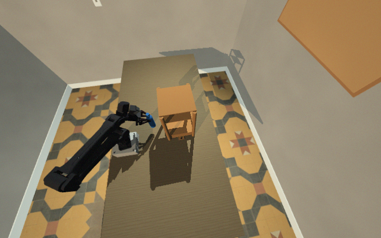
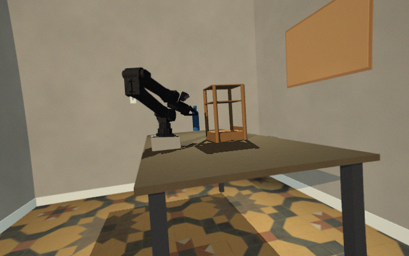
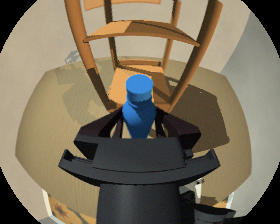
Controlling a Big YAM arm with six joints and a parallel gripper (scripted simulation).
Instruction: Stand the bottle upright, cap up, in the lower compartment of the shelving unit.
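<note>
My hand is right at the blue bottle. Also, from my hand: wooden shelving unit (21 cm ahead, 4 cm to the right, 1 cm below).
</note>
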